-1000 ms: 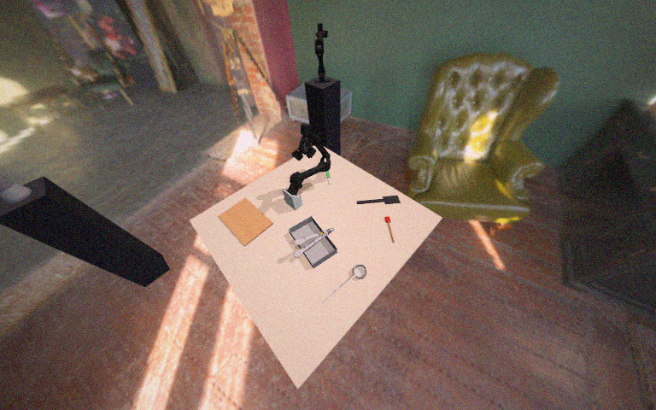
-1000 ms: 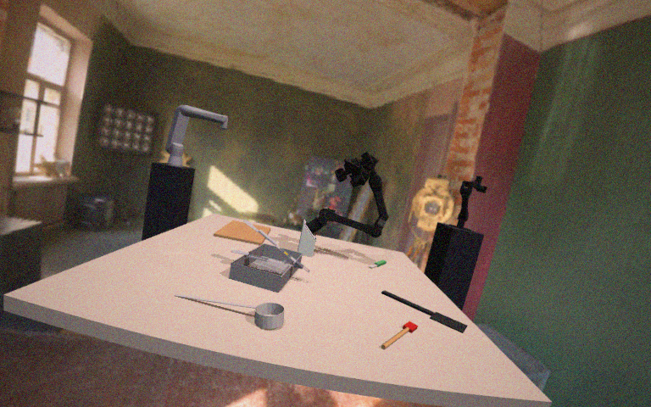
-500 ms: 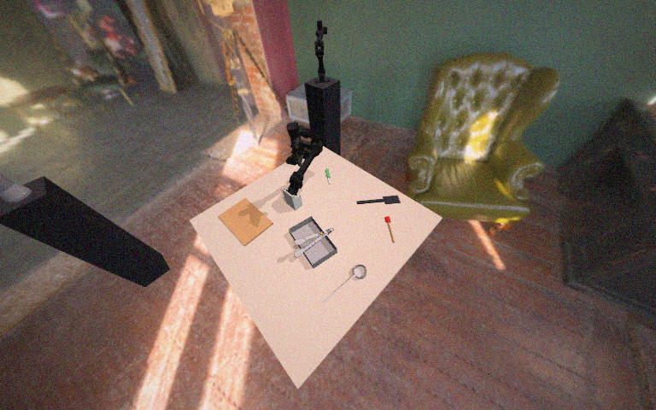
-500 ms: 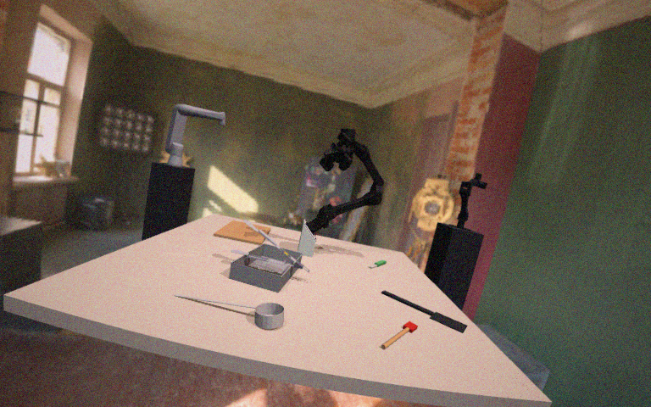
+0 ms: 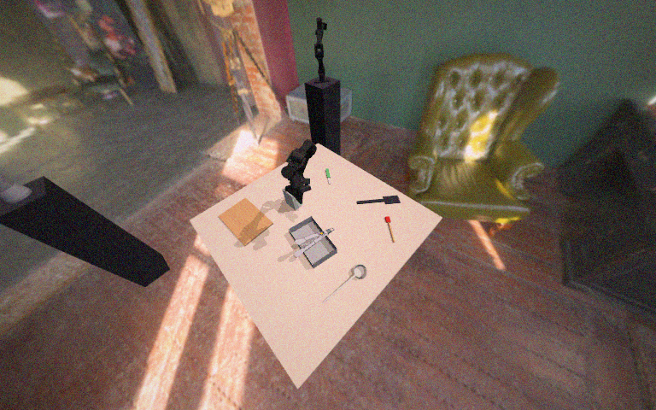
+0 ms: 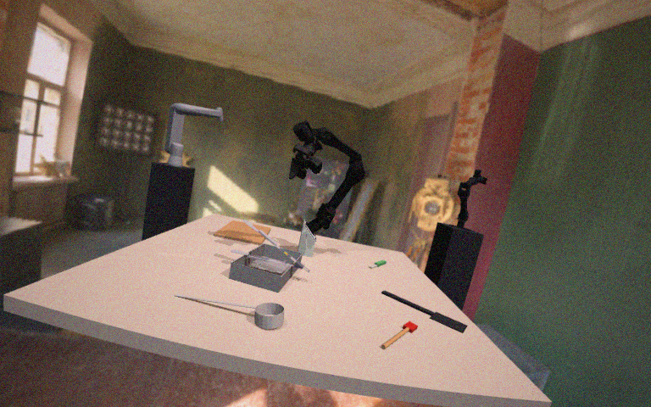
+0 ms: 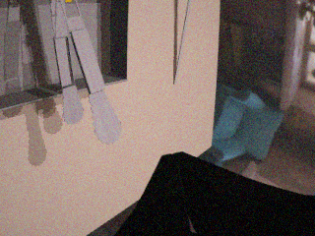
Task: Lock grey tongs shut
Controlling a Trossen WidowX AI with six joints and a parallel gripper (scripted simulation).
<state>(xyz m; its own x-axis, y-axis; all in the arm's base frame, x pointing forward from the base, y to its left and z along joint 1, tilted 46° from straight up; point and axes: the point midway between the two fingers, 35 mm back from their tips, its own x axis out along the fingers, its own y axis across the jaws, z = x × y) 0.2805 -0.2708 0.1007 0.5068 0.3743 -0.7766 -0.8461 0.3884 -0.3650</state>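
Now: the flat tong arm 30 cm below my gripper tip, 7 cm ahead of it and 3 cm to the right of it. Round my gripper tip: black spatula 58 cm to the left, 36 cm below, 18 cm ahead; wooden board 45 cm behind, 36 cm below, 21 cm to the right; grey roasting tin 33 cm below, 4 cm ahead, 1 cm to the right.
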